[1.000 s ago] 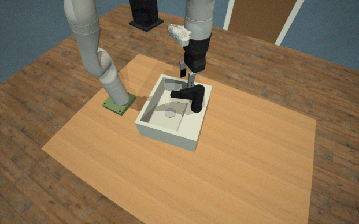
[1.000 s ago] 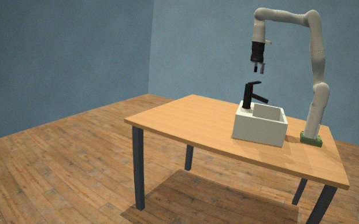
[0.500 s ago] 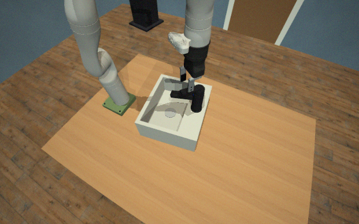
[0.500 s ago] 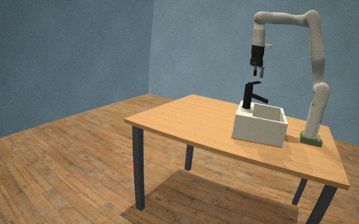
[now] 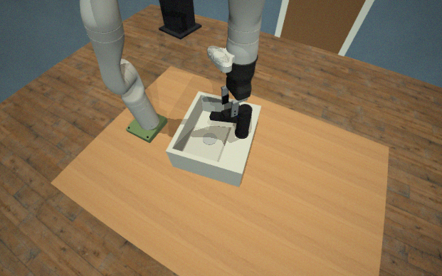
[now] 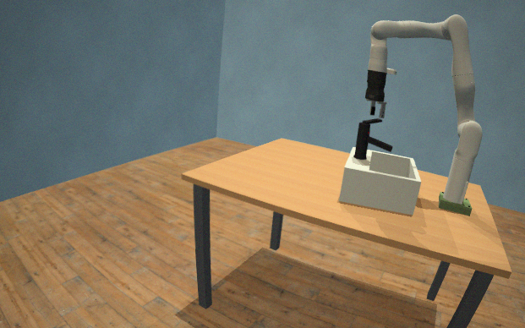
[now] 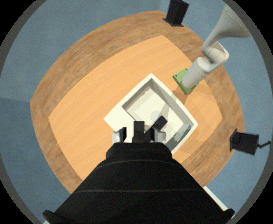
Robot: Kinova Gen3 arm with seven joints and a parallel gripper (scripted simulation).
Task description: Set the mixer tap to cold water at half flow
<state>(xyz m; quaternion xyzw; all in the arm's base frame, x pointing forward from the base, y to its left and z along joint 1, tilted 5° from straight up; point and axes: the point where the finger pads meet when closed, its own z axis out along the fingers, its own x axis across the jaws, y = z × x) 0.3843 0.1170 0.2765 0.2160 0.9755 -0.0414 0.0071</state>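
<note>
Right now my hand is 1 cm short of the lever, 2 cm to the right of it and 4 cm above it. Also, from my hand: black mixer tap: 1 cm ahead, 4 cm to the left, 9 cm below; then white basin: 8 cm behind, 2 cm to the left, 28 cm below.
</note>
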